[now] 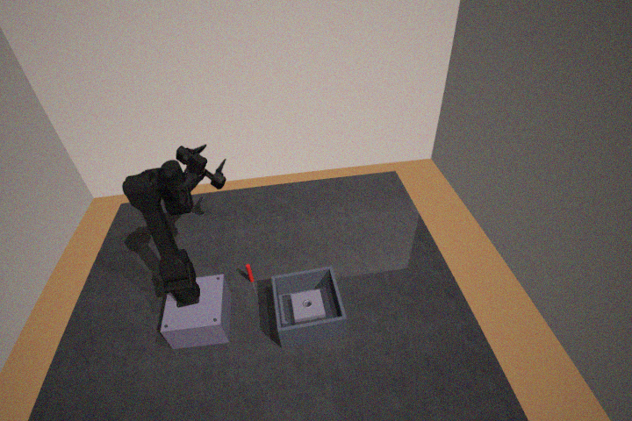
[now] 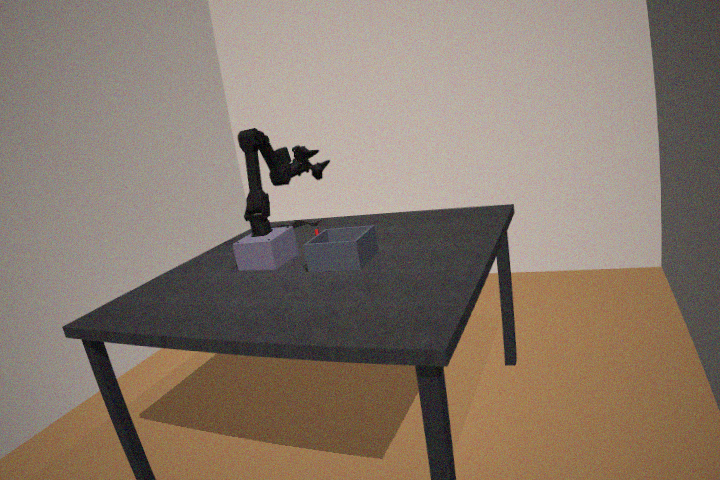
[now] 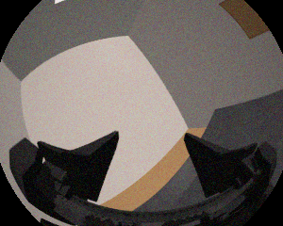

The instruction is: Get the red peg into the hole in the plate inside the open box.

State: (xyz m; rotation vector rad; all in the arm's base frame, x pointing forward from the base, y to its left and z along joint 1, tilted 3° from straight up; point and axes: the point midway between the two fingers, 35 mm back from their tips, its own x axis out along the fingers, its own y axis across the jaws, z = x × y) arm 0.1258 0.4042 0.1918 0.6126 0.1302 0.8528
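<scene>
Right now the red peg is 330 mm to the right of my gripper tip, 290 mm below it and 40 mm ahead of it. From my gripper tip the other things lie so: grey box 500 mm to the right, 300 mm below, 200 mm ahead; then plate 500 mm to the right, 280 mm below, 200 mm ahead.
</scene>
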